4 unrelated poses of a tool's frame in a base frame.
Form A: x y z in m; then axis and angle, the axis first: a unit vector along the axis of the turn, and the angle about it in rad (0 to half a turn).
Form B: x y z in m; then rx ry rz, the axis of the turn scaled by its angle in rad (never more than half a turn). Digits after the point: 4 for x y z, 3 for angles.
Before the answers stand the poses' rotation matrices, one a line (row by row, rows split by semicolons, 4 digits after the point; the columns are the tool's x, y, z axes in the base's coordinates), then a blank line. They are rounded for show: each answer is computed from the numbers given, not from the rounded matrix.
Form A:
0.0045 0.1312 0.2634 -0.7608 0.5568 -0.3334 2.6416
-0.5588 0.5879 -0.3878 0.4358 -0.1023 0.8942 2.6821
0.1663 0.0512 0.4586 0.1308 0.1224 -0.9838 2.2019
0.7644 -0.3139 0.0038 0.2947 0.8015 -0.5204 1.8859
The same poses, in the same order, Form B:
0.2092 -0.6355 0.7432; -0.9552 -0.2955 0.0162; 0.2093 -0.7133 -0.6689
-0.5361 -0.4811 0.6936; 0.3120 -0.8764 -0.3667; 0.7843 0.0198 0.6200
-0.5628 0.8198 -0.1058; -0.7689 -0.5662 -0.2971; -0.3034 -0.0859 0.9490
-0.1962 0.8041 0.5611; -0.1854 0.5315 -0.8265; -0.9629 -0.2661 0.0448

0.0045 0.1312 0.2634 -2.010 1.471 -0.881
-0.5588 0.5879 -0.3878 1.169 -0.274 2.398
0.1663 0.0512 0.4586 0.288 0.270 -2.166
0.7644 -0.3139 0.0038 0.556 1.511 -0.981

